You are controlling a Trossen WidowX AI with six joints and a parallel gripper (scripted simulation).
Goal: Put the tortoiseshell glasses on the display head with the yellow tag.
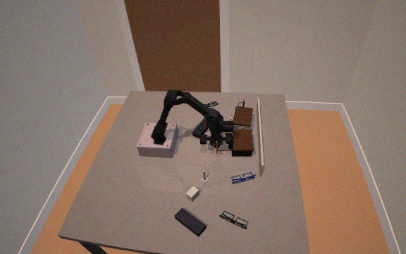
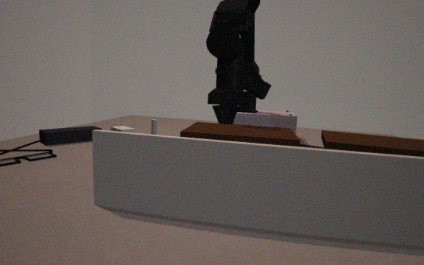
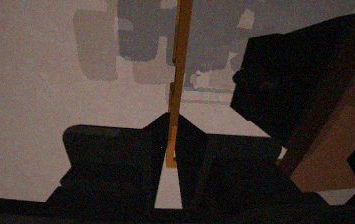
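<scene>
Right now my gripper tip is 50 mm to the right of the glasses, 30 mm short of it and 10 mm below it. Round my gripper tip: brown display head (120 mm ahead, 60 mm to the left, 10 mm below); brown-topped block (280 mm to the left, 90 mm ahead, 10 mm below); white peg (200 mm to the right, 40 mm below, 30 mm behind).
</scene>
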